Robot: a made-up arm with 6 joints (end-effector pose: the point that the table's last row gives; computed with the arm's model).
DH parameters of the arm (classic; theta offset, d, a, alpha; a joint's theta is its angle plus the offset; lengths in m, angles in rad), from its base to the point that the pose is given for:
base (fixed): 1.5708 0.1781 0 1.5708
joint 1: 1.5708 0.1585 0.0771 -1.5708
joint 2: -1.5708 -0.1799 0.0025 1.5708
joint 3: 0 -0.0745 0.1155 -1.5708
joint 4: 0 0.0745 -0.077 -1.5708
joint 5: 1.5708 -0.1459 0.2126 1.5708
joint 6: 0 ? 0.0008 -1.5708
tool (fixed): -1.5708 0.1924 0 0
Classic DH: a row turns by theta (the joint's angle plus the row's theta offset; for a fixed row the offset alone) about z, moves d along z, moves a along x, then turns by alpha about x.
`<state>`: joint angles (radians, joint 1 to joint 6).
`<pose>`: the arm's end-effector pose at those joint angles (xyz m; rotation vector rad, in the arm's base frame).
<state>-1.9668 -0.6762 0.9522 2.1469 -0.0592 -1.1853</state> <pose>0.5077 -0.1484 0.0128 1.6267 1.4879 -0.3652</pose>
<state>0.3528 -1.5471 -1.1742 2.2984 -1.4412 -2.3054</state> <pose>0.6277 0.2714 0.2489 -0.1007 1.4504 -0.1015</pose>
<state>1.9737 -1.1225 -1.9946 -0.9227 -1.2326 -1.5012</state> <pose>-0.1190 -0.1908 0.4803 -0.0585 -1.2767 0.7333</pose>
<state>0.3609 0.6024 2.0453 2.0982 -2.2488 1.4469</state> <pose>-0.0602 -0.0011 0.1815 0.6730 2.0204 -0.1576</pose>
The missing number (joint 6, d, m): 0.0376
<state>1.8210 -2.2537 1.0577 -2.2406 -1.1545 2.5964</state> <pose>0.4215 -0.0969 0.4442 -0.8024 1.0397 -0.7285</pose>
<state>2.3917 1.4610 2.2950 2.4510 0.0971 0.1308</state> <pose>0.1558 -0.0577 0.1223 -0.6268 1.4674 -1.6985</pose>
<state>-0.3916 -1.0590 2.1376 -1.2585 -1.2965 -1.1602</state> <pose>-0.0895 0.0677 0.1809 -0.3053 -1.7145 1.5174</pose>
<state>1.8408 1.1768 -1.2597 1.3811 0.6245 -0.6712</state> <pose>0.2368 0.0671 0.5175 -0.3705 -2.4114 -1.5164</pose>
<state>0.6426 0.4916 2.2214 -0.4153 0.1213 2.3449</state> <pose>0.2623 0.1994 0.2637 -1.3467 1.5819 1.2464</pose>
